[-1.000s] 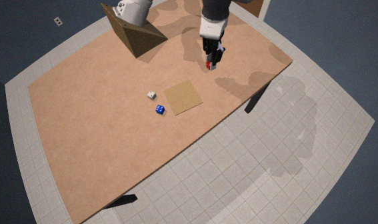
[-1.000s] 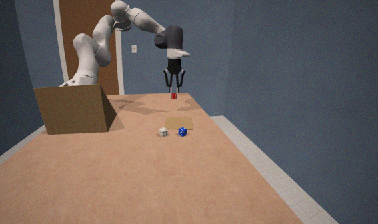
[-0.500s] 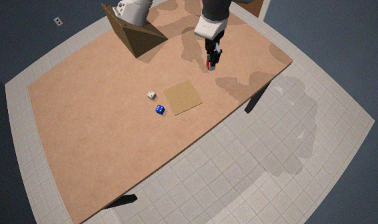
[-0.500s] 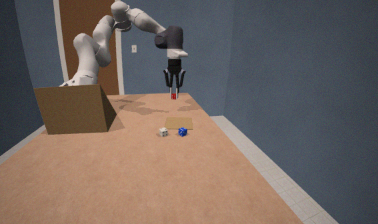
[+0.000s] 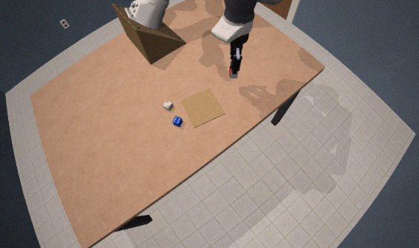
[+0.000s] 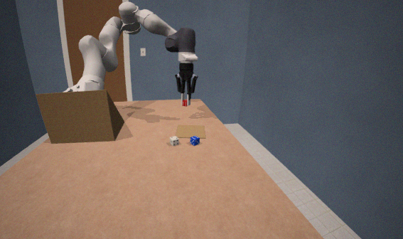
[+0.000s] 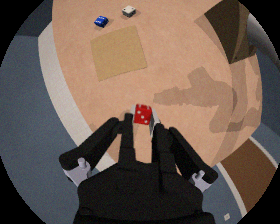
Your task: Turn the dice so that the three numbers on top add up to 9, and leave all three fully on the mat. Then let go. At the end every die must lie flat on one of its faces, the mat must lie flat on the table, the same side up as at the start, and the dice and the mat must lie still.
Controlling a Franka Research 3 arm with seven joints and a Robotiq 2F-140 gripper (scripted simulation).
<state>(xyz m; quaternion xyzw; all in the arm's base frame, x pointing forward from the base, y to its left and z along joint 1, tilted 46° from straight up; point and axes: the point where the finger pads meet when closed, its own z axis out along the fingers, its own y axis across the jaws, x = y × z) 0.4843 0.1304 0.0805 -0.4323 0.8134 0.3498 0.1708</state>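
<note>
The red die is 20 mm below my hand. Also, from my hand: white die (280 mm to the right, 110 mm below, 80 mm behind); blue die (290 mm to the right, 110 mm below); tan mat (170 mm to the right, 120 mm below, 10 mm ahead).
</note>
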